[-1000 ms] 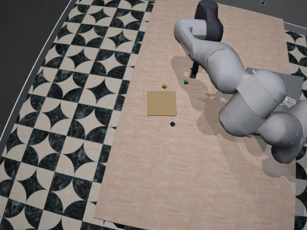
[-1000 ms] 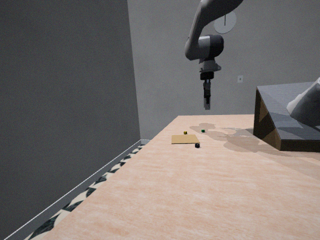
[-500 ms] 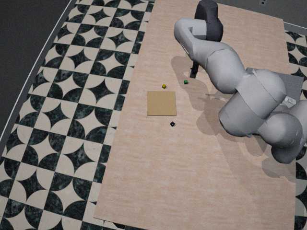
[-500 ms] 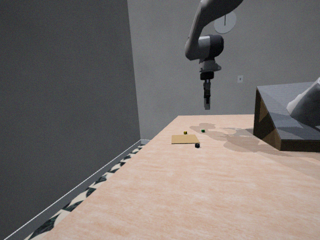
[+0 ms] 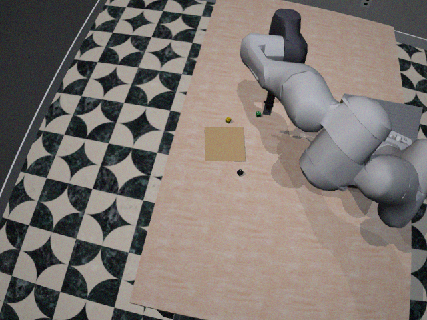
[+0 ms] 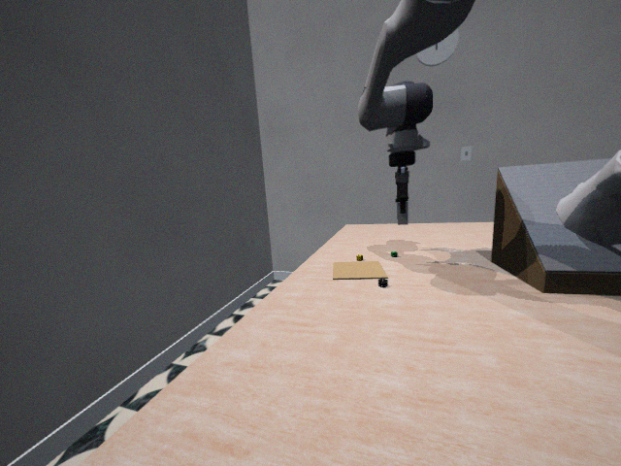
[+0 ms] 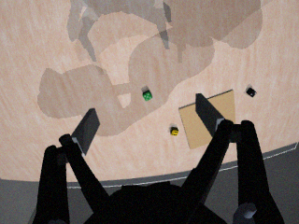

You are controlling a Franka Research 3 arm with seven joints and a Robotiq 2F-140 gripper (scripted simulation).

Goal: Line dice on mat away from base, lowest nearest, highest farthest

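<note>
My hand is 12 cm above the green die and 2 cm short of it. The rest, counted from my hand: yellow die: 13 cm ahead, 12 cm below, 5 cm to the left; then tan mat: 15 cm to the left, 13 cm ahead, 12 cm below; then black die: 25 cm to the left, 12 cm below, 6 cm ahead.
</note>
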